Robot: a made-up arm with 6 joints. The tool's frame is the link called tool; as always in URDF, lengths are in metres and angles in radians. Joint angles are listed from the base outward. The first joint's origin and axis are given. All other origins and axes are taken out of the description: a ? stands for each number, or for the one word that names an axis. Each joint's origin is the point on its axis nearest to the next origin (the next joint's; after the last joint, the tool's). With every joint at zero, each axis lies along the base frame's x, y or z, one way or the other. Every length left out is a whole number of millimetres.
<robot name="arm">
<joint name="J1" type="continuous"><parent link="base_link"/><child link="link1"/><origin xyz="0.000 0.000 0.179"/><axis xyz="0 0 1"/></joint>
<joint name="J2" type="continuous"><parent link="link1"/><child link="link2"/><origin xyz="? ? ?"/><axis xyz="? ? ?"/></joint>
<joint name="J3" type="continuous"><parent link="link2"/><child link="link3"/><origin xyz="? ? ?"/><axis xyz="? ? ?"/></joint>
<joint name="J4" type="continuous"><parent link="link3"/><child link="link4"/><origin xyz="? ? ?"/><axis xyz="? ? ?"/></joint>
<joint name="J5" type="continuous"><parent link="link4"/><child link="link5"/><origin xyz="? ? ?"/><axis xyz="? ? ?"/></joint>
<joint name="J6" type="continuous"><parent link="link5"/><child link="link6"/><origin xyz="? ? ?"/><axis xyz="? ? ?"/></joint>
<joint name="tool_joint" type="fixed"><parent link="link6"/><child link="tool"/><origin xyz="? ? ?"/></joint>
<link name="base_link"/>
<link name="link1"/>
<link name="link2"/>
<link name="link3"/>
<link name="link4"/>
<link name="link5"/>
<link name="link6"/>
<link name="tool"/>
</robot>
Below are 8 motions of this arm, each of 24 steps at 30 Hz.
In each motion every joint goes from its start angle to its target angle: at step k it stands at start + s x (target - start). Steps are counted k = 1, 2, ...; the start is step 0. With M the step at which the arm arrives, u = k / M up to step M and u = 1 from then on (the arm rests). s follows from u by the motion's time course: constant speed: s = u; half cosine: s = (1 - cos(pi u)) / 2; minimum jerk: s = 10 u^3 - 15 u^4 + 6 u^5.
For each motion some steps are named. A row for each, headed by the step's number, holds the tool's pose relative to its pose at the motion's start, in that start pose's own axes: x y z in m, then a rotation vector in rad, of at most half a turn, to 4 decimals.
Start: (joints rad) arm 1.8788 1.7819 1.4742 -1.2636 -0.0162 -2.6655
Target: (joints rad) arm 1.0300 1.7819 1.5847 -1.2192 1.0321 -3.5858
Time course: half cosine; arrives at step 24
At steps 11, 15, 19, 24:
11: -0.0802 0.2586 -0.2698 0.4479 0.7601 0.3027
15: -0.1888 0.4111 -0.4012 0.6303 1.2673 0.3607
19: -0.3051 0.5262 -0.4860 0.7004 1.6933 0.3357
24: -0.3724 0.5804 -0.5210 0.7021 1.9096 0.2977

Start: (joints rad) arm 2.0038 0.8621 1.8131 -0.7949 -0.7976 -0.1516
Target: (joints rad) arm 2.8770 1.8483 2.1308 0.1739 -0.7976 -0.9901
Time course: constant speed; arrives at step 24
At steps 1, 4, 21, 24:
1: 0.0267 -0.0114 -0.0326 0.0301 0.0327 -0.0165
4: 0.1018 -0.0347 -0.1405 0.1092 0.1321 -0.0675
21: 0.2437 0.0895 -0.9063 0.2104 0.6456 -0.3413
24: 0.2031 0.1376 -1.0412 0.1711 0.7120 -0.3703

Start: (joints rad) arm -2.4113 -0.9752 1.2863 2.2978 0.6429 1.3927
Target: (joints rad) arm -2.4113 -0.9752 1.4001 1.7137 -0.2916 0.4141
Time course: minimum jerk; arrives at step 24
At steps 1, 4, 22, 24:
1: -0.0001 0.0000 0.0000 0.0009 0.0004 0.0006
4: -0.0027 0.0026 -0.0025 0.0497 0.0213 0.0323
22: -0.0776 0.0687 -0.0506 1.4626 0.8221 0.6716
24: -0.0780 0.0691 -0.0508 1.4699 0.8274 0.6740

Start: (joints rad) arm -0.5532 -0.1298 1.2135 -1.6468 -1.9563 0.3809
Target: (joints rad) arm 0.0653 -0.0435 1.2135 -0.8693 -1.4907 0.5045
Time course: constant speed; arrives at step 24
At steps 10, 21, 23, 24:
10: 0.0207 -0.0373 -0.0049 -0.0015 -0.0935 -0.1080
21: 0.0625 -0.0675 0.0010 -0.0458 -0.1661 -0.2404
23: 0.0719 -0.0711 0.0034 -0.0596 -0.1769 -0.2654
24: 0.0768 -0.0727 0.0048 -0.0672 -0.1822 -0.2780

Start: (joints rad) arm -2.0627 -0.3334 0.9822 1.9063 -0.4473 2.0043
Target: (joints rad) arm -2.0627 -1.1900 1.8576 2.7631 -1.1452 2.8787
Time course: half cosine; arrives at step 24
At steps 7, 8, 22, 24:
7: -0.0722 0.2104 -0.1833 -0.1599 0.1705 0.4124
8: -0.1049 0.2696 -0.2267 -0.1942 0.1981 0.5375
22: -0.9039 0.8794 -0.3843 0.0430 -0.3693 2.1991
24: -0.9262 0.8865 -0.3782 0.0686 -0.4026 2.2259

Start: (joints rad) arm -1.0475 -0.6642 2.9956 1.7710 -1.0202 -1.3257
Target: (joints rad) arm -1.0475 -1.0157 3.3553 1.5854 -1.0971 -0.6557
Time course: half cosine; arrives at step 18
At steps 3, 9, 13, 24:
3: 0.0090 -0.0082 0.0312 0.0015 -0.0095 -0.0175
9: 0.0474 -0.0895 0.2206 0.0152 -0.0533 -0.1238
13: 0.0537 -0.1769 0.3407 0.0292 -0.0708 -0.1924
24: 0.0494 -0.2330 0.3978 0.0381 -0.0771 -0.2259

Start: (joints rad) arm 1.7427 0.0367 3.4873 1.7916 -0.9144 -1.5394
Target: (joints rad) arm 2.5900 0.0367 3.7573 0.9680 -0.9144 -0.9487
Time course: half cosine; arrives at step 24
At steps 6, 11, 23, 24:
6: 0.0646 -0.0597 0.0082 -0.0213 0.0603 -0.1181
11: 0.1605 -0.1961 0.0317 -0.0381 0.1673 -0.3258
23: 0.2191 -0.4831 0.1053 -0.0009 0.3036 -0.6306
24: 0.2189 -0.4851 0.1060 -0.0004 0.3042 -0.6324

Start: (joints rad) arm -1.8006 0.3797 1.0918 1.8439 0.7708 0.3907
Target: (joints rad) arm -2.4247 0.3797 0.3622 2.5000 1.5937 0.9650
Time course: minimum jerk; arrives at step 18
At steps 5, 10, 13, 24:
5: -0.0122 0.0815 0.0086 -0.0883 -0.1465 0.1317
10: -0.1507 0.3519 0.0544 -0.1553 -0.7239 0.4551
13: -0.2835 0.4719 0.0987 -0.0261 -1.0358 0.5110
24: -0.3623 0.5197 0.1287 0.0824 -1.1739 0.4980

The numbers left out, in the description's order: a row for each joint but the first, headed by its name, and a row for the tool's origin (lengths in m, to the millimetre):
J2: xyz 0.000 0.000 0.000, axis 0 1 0
J3: xyz 0.000 0.000 0.438, axis 0 -1 0
J4: xyz 0.660 0.000 0.000, axis -1 0 0
J5: xyz 0.000 -0.107 0.000, axis 0 -1 0
J6: xyz 0.000 0.000 0.000, axis -1 0 0
tool: xyz 0.000 0.000 0.000

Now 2 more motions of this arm.
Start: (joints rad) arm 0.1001 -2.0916 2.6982 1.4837 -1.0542 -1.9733
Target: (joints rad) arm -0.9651 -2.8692 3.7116 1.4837 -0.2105 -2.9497
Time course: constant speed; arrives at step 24
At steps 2, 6, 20, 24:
2: -0.0160 0.0529 0.0952 0.2549 0.0266 0.0647
6: -0.0221 0.0936 0.3016 0.7594 0.0366 0.1726
20: 0.0215 -0.3366 0.7921 2.1857 -0.5499 0.5175
24: -0.0250 -0.5215 0.8070 2.3616 -0.9094 0.6610

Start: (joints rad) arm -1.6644 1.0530 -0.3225 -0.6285 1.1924 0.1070
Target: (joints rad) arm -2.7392 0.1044 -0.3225 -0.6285 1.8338 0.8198
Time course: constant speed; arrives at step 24
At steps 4, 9, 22, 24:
4: 0.0654 -0.0507 0.0928 -0.0120 -0.2347 -0.1882
9: 0.1169 -0.1524 0.2153 -0.0743 -0.5075 -0.4804
22: 0.0165 -0.4922 0.5194 -0.4132 -1.0477 -1.4575
24: -0.0297 -0.5364 0.5601 -0.4788 -1.1072 -1.6268

